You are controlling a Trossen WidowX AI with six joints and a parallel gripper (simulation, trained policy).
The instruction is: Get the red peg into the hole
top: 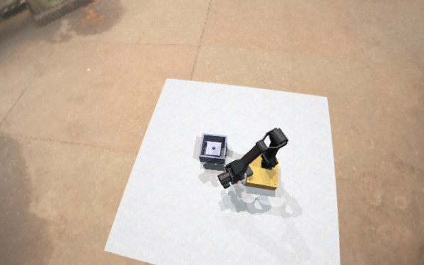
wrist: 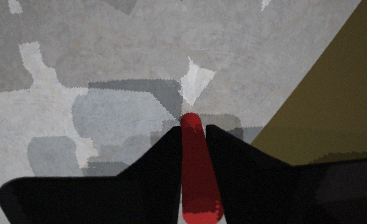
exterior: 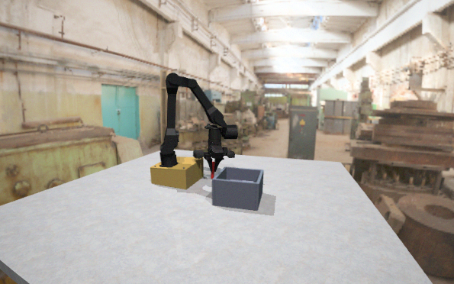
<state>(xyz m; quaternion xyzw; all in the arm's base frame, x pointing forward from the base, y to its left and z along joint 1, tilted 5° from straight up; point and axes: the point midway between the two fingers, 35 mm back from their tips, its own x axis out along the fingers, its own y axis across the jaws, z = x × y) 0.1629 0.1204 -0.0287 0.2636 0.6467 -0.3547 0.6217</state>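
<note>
Right now the plate is 180 mm ahead of my gripper tip, 170 mm to the right of it and 10 mm above it. Also, from my gripper tip: grey box (180 mm ahead, 170 mm to the right, 10 mm below); then red peg (10 mm to the left, 10 mm above).
</note>
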